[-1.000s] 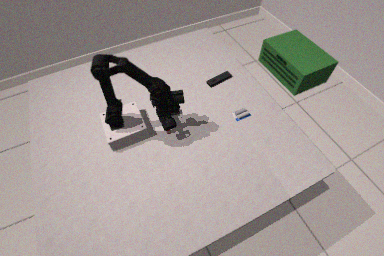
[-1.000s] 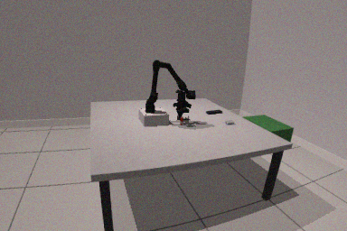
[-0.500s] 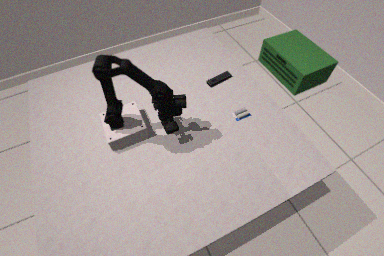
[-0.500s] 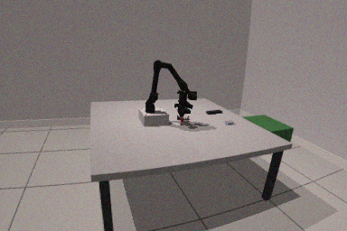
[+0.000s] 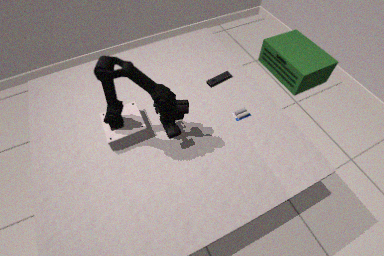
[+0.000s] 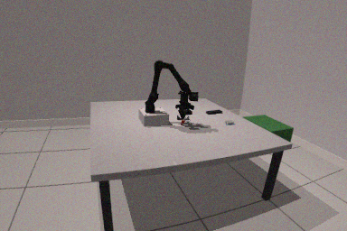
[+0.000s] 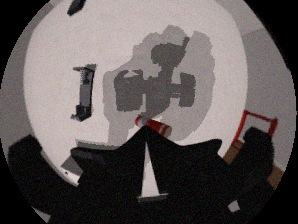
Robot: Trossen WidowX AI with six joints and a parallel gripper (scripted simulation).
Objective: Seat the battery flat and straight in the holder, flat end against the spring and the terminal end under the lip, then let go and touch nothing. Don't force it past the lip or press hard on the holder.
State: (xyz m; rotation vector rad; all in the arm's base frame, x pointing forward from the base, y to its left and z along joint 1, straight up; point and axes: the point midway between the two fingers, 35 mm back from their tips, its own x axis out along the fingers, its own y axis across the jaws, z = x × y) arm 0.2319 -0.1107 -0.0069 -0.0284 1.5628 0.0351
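The battery lies 1 cm to the right of my gripper tip and 1 cm below it. The rest, counted from my gripper tip: flat black bar 41 cm ahead, 25 cm to the left, 3 cm below.
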